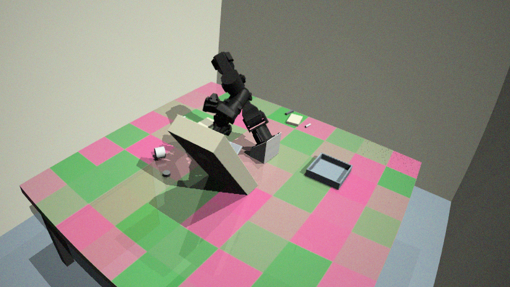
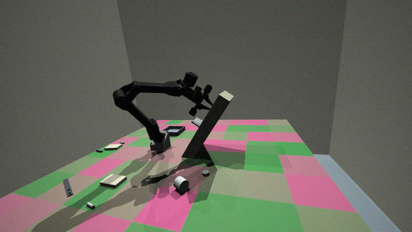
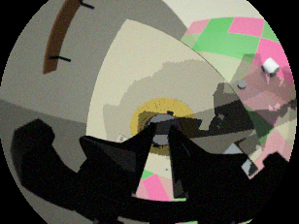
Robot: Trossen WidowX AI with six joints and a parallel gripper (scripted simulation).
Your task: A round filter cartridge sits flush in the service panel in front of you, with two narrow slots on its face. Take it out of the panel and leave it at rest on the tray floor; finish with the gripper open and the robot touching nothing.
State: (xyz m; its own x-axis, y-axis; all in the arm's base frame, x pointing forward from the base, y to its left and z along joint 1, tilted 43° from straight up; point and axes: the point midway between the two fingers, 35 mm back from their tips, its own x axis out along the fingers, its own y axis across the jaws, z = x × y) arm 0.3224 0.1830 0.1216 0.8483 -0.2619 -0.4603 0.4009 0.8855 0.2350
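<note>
Right now my gripper tip is 10 mm short of the round filter cartridge and 10 mm above it. Also, from my gripper tip: small disc: 240 mm below, 220 mm to the right, 30 mm ahead; then tray: 470 mm behind, 240 mm below, 210 mm to the left; then beige service panel: 80 mm below, 40 mm behind, 10 mm to the right.
</note>
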